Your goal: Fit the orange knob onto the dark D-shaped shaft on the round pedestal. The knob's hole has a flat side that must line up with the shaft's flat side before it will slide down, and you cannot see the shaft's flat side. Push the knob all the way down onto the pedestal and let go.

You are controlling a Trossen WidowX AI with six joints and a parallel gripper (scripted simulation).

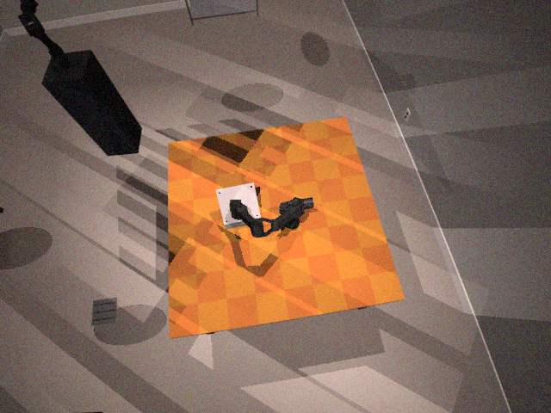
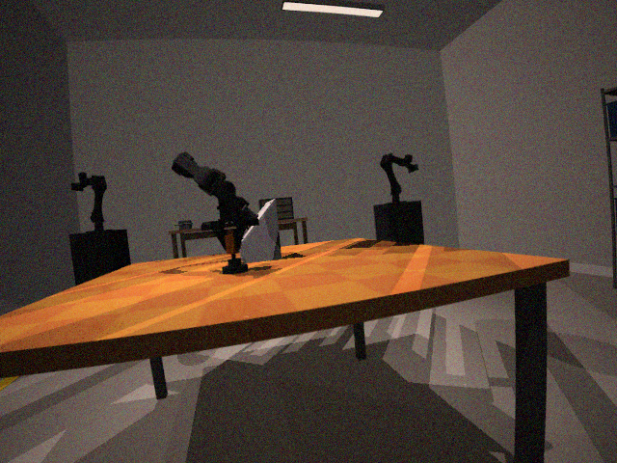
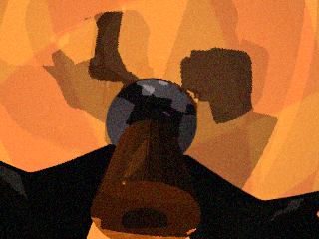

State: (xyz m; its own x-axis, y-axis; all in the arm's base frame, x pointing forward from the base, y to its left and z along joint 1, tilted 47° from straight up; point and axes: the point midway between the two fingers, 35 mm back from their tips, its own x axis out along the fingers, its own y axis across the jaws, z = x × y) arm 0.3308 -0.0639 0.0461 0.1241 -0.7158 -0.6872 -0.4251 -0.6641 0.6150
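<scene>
The orange knob is 20 mm above my gripper tip. Round my gripper tip: round dark pedestal: 40 mm below.
</scene>
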